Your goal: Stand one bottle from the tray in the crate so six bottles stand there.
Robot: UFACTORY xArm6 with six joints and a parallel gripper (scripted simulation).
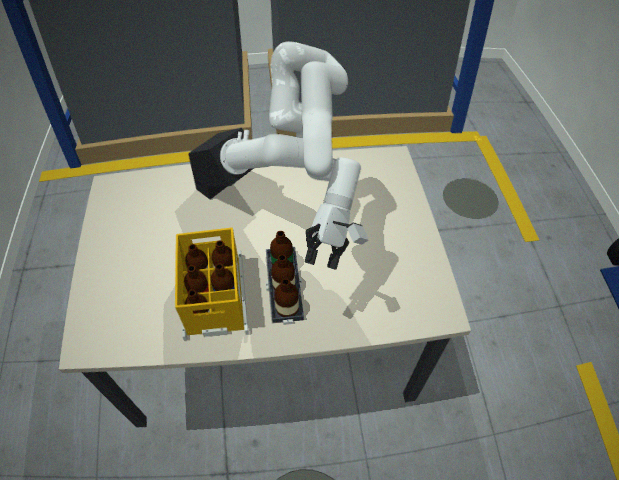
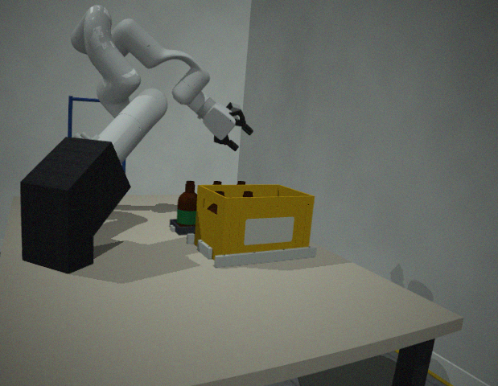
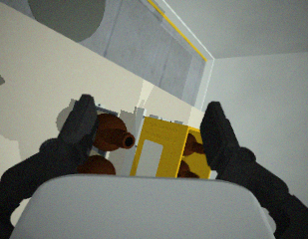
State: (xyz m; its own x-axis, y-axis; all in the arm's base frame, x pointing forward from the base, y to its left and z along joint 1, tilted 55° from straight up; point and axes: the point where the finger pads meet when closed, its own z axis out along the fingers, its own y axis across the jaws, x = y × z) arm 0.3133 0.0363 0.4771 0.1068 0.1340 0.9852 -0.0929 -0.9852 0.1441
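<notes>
My gripper is now 10 mm past the glass bottle, 100 mm to the left of it and 210 mm above it. The rest, counted from my hand: yellow crate (20 mm behind, 350 mm to the right, 210 mm below).
</notes>
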